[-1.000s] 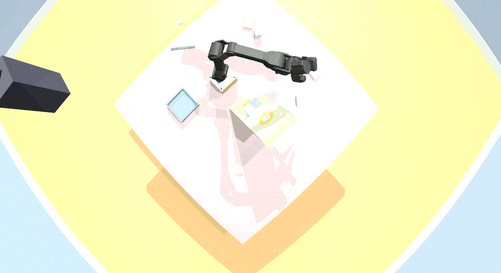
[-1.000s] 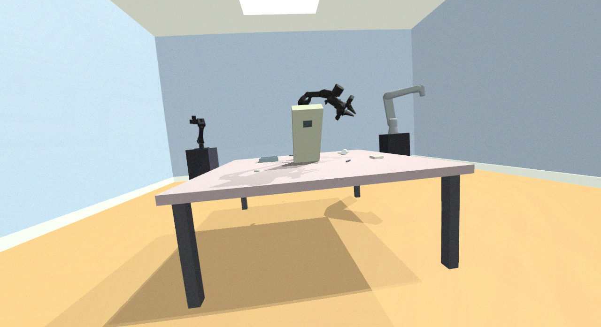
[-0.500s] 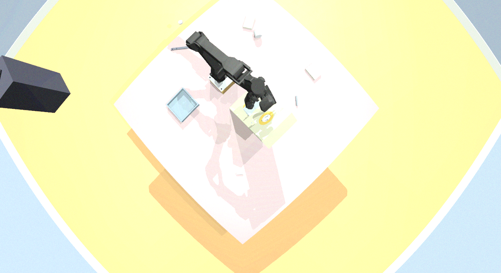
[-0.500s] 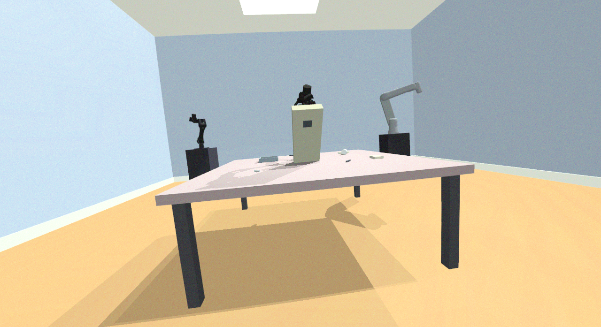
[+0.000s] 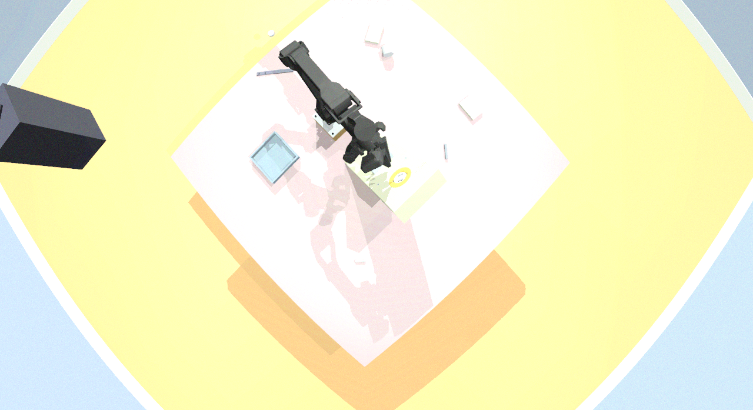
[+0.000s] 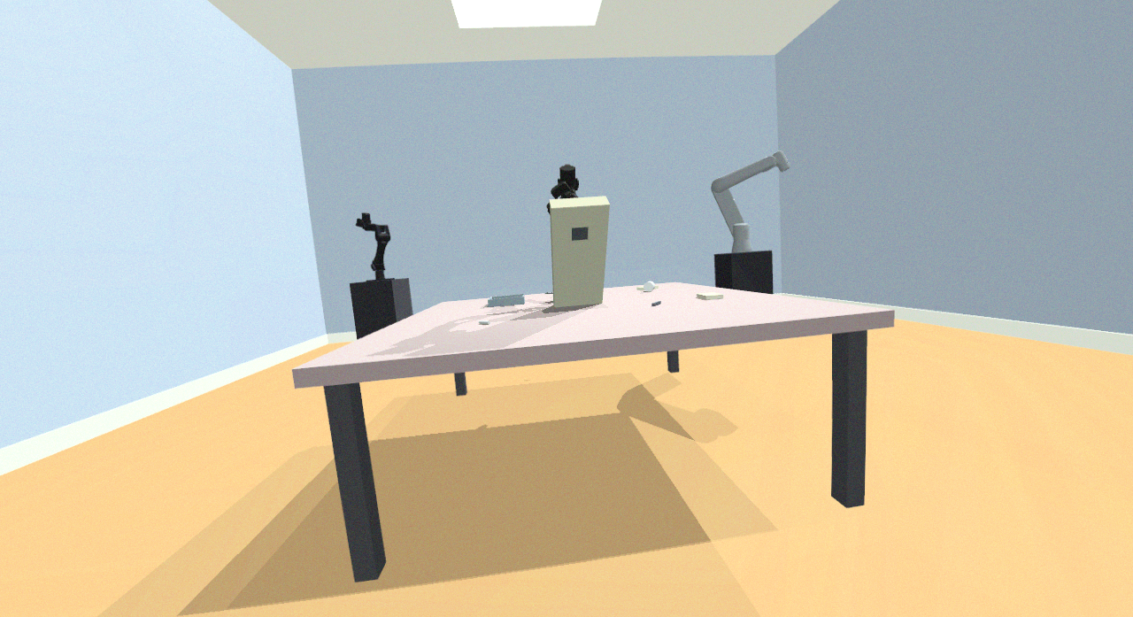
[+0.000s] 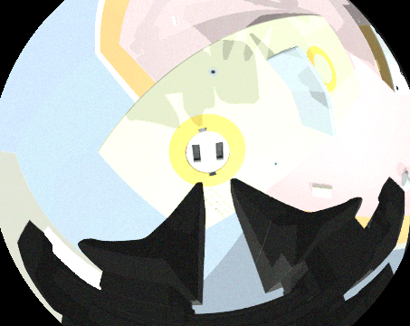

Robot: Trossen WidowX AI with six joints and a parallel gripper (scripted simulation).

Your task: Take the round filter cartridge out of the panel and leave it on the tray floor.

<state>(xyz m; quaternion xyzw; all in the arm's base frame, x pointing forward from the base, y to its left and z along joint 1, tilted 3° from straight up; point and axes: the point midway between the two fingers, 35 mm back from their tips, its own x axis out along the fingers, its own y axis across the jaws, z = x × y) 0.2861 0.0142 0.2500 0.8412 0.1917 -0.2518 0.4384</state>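
Now: gripper tip 6 cm short of the round white filter cartridge and 4 cm above it. The rest, counted from my gripper tip: light blue tray 34 cm behind, 31 cm to the right, 31 cm below.
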